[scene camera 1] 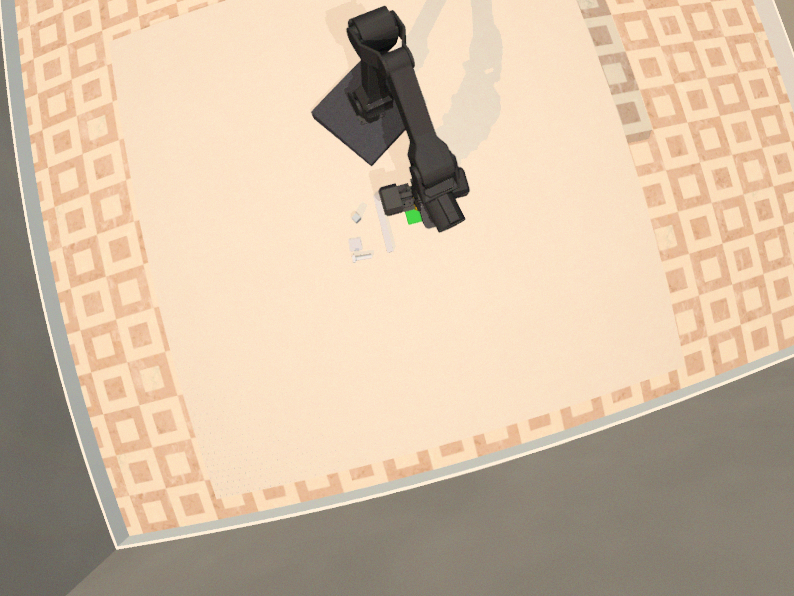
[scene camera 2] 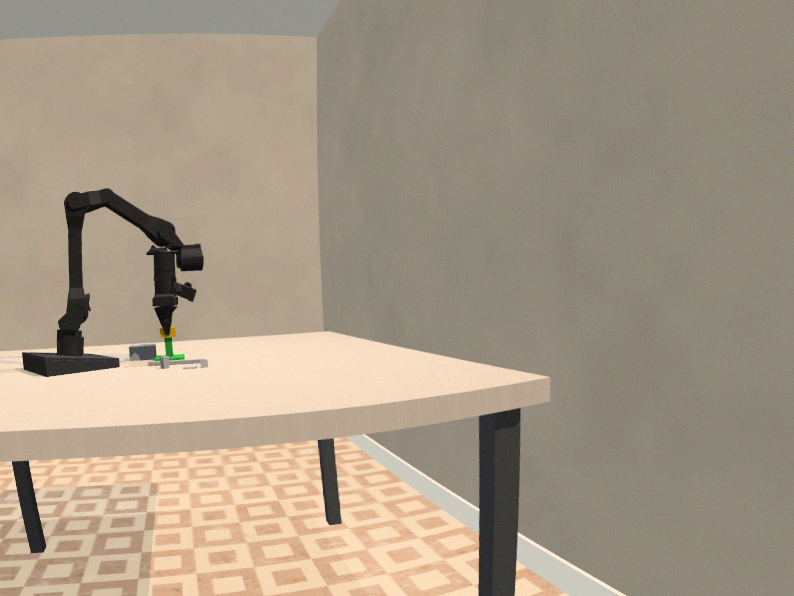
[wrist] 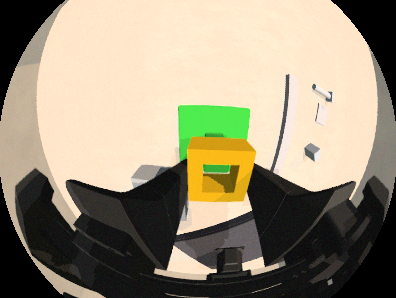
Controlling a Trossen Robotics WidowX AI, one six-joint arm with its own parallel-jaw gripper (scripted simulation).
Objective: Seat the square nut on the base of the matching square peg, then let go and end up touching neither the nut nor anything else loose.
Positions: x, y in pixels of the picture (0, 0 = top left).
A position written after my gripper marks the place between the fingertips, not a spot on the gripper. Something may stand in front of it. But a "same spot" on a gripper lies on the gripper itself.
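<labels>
I can see my gripper in scene camera 2 (167, 334), and scene camera 1 and the wrist view show it too. On my gripper, (scene camera 1: 407, 202) and (wrist: 356, 229) are the same spot.
</labels>
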